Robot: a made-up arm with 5 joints.
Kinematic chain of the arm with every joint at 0, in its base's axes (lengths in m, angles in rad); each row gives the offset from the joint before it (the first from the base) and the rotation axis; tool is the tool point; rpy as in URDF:
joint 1: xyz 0 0 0.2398 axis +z
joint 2: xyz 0 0 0 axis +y
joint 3: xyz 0.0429 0 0.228 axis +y
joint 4: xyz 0.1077 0 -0.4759 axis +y
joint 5: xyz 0.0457 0 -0.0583 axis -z
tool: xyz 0 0 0 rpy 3.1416 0 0
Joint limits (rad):
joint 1: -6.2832..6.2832
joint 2: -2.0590..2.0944
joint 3: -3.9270..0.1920
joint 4: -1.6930..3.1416
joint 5: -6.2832..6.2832
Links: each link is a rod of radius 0.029 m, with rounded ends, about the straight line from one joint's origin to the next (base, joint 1, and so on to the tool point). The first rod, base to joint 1, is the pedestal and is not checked.
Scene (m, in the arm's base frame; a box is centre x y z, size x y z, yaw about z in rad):
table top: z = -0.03
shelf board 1: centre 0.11 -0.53 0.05 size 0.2 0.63 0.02 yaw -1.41
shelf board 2: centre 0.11 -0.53 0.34 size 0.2 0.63 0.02 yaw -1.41
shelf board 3: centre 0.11 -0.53 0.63 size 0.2 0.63 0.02 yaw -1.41
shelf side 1: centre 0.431 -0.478 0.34 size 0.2 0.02 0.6 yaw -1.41
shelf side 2: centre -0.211 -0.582 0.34 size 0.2 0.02 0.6 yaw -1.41
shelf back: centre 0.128 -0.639 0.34 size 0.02 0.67 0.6 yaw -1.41
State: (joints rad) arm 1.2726 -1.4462 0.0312 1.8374 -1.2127
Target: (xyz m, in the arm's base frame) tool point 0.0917 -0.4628 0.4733
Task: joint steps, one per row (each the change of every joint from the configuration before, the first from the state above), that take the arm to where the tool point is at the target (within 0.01 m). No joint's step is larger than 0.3 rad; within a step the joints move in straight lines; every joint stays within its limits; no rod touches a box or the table.
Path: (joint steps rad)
1: -0.2942 0.1075 -0.1140 -0.0589 0.0000
2: -0.2942 0.1074 -0.1141 -0.0590 0.0000
3: -0.2942 0.1075 -0.1140 -0.0589 0.0000
4: -0.2942 0.1074 -0.1140 -0.0589 0.0000
5: -0.2942 0.1075 -0.1140 -0.0589 0.0000
6: -0.2942 0.1074 -0.1141 -0.0590 0.0000
7: -0.2942 0.1075 -0.1140 -0.0589 0.0000
8: -0.2942 0.1074 -0.1140 -0.0589 0.0000
9: -0.2942 0.1075 -0.1141 -0.0589 0.0000

